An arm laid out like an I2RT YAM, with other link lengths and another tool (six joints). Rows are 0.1 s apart.
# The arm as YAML. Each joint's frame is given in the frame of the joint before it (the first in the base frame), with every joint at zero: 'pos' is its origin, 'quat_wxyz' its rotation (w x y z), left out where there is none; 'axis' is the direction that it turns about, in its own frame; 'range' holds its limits. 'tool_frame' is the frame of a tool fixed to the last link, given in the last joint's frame.
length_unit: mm
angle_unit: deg
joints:
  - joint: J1
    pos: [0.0, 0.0, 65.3]
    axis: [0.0, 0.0, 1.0]
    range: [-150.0, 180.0]
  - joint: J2
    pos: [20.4, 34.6, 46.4]
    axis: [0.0, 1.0, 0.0]
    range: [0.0, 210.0]
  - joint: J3
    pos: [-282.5, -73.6, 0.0]
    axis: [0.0, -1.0, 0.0]
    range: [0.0, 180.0]
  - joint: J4
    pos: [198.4, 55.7, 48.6]
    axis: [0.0, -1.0, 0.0]
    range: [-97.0, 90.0]
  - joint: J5
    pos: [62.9, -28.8, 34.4]
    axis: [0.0, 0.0, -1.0]
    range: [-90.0, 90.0]
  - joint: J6
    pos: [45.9, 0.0, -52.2]
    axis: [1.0, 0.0, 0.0]
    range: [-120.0, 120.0]
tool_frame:
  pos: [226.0, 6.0, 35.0]
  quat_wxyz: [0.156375, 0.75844, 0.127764, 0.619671]
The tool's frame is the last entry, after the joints.
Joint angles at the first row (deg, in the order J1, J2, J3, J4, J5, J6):
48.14 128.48 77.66 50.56 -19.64 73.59
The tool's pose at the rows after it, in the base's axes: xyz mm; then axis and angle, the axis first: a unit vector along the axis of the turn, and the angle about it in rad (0 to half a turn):
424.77 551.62 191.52 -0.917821 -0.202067 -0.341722 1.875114
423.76 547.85 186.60 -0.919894 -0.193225 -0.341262 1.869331
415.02 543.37 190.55 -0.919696 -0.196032 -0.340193 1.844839
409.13 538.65 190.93 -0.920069 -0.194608 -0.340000 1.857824
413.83 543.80 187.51 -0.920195 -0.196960 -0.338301 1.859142
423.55 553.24 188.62 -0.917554 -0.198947 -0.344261 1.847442
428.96 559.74 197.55 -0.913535 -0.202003 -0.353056 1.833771
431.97 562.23 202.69 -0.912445 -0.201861 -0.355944 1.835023
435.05 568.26 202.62 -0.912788 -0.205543 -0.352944 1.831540
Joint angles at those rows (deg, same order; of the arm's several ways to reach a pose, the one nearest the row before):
48.16 130.28 79.10 49.65 -20.16 74.60
48.25 130.30 77.23 51.69 -19.60 75.40
48.30 129.23 74.19 54.79 -20.30 76.40
48.68 127.53 71.97 54.66 -19.56 75.90
48.52 129.00 74.12 53.82 -19.95 75.76
48.34 131.65 78.30 53.26 -20.20 75.97
48.35 132.77 81.40 52.53 -20.24 76.11
48.38 132.84 83.07 51.06 -20.04 75.96
48.32 134.04 85.63 49.71 -20.57 76.02

